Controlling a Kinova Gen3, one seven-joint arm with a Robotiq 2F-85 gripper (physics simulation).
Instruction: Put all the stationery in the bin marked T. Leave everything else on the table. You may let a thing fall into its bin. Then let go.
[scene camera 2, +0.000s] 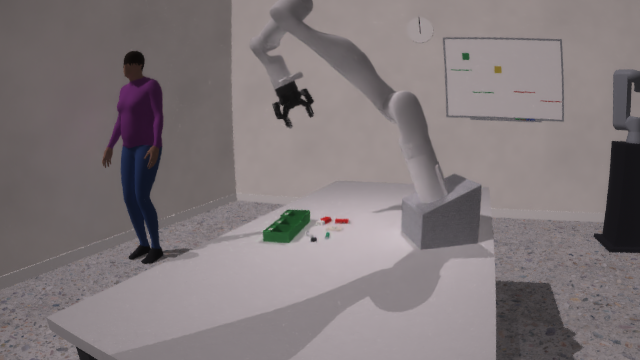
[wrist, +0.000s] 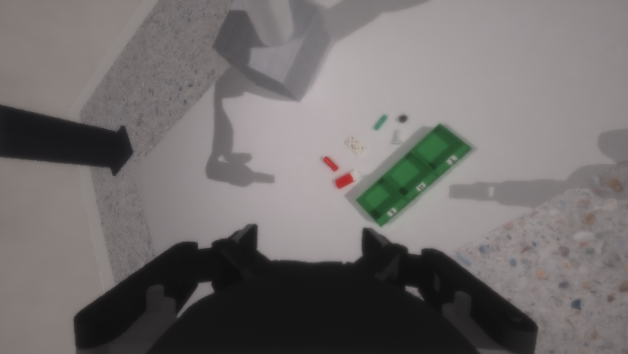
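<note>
A green tray with three compartments stands on the table. Its labels are blurred in the wrist view; the right one looks like T, the middle one like H. Beside it lie a red-and-white block, a small red bar, a cream dotted tile, a small green piece, a dark round piece and a small pale piece. My gripper is open and empty, high above the table.
The arm's grey base stands on the table. A person stands on the floor beyond the table's left side. Another arm on a black stand is at the right in the scene view.
</note>
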